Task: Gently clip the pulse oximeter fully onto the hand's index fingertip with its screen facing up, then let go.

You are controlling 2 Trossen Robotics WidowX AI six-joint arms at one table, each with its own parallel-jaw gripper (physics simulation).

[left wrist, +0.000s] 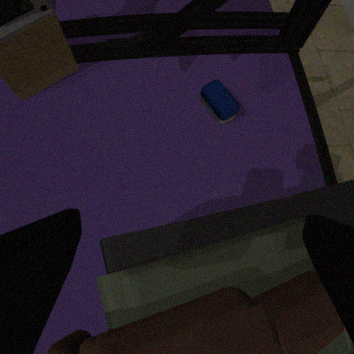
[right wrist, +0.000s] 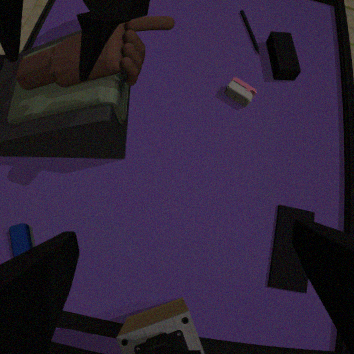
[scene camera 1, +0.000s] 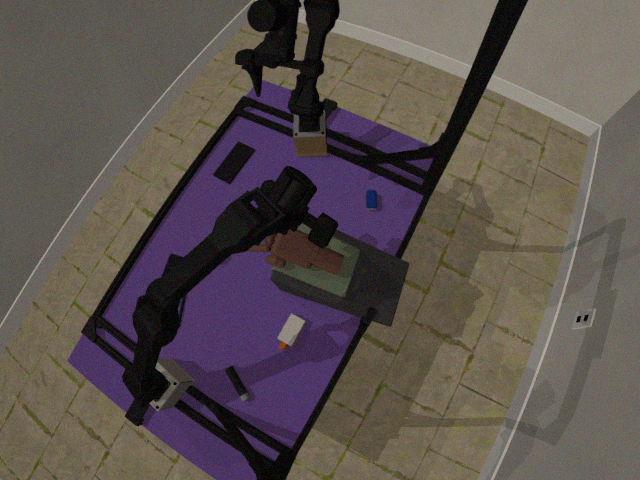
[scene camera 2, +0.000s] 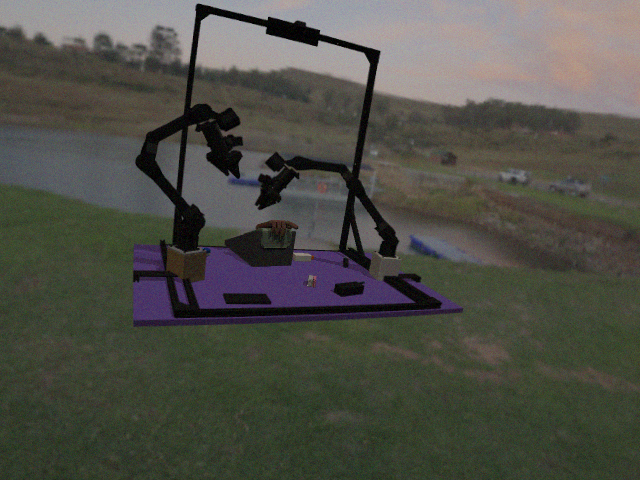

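Seen in the pictures: left gripper, fingertip midpoint: (left wrist: 194, 223) (right wrist: 46, 69) (scene camera 1: 311, 208) (scene camera 2: 257, 207); right gripper, fingertip midpoint: (right wrist: 186, 236) (scene camera 1: 276, 99) (scene camera 2: 233, 176); left arm's base at its link origin: (scene camera 1: 155, 385) (scene camera 2: 387, 255); right arm's base at its link origin: (left wrist: 2, 6) (scene camera 1: 309, 123) (scene camera 2: 187, 248).
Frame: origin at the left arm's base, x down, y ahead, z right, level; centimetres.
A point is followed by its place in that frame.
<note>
The pulse oximeter (scene camera 2: 311, 281) @[y 39.0, x 8.2, z -16.5 cm] (right wrist: 240, 92) @[y 39.3, x 7.4, z -14.0 cm], small, pale grey with a pink part, lies on the purple table, apart from the hand. It does not show in scene camera 1 or the left wrist view. The brown hand (scene camera 1: 302, 250) @[y 51.0, x -7.7, z 11.7 cm] (scene camera 2: 277, 225) @[y 51.0, x -8.5, z 2.6 cm] (left wrist: 200, 320) @[y 54.5, x -7.9, z 10.1 cm] (right wrist: 102, 62) @[y 53.5, x -9.5, z 5.9 cm] rests on a green pad over a dark wedge; its index finger (right wrist: 152, 23) points out straight in the right wrist view. My left gripper (scene camera 2: 259, 206) @[y 59.2, x -14.0, z 9.0 cm] (left wrist: 194, 223) @[y 59.2, x -14.0, z 9.0 cm] is open and empty above the hand. My right gripper (scene camera 2: 235, 174) @[y 72.2, x -27.5, z -9.3 cm] (right wrist: 186, 236) @[y 72.2, x -27.5, z -9.3 cm] is open and empty, high above the table.
A black block (scene camera 2: 348, 288) @[y 26.7, x 7.4, z -24.4 cm] (right wrist: 283, 56) @[y 26.9, x 7.1, z -21.0 cm] and a thin dark stick (right wrist: 250, 31) @[y 19.8, x 9.7, z -12.8 cm] lie near the oximeter. Also on the table are a dark flat slab (scene camera 1: 234, 162) @[y 65.5, x 9.7, z -30.8 cm] (right wrist: 290, 250) @[y 66.2, x 9.7, z -30.9 cm], a blue block (scene camera 1: 371, 198) @[y 78.8, x 7.3, z 14.8 cm] (left wrist: 220, 100) @[y 78.2, x 7.3, z 14.7 cm], a white box (scene camera 1: 291, 329) @[y 34.0, x 7.7, z 18.6 cm] and a dark cylinder (scene camera 1: 236, 382) @[y 13.0, x 8.0, z 15.3 cm].
</note>
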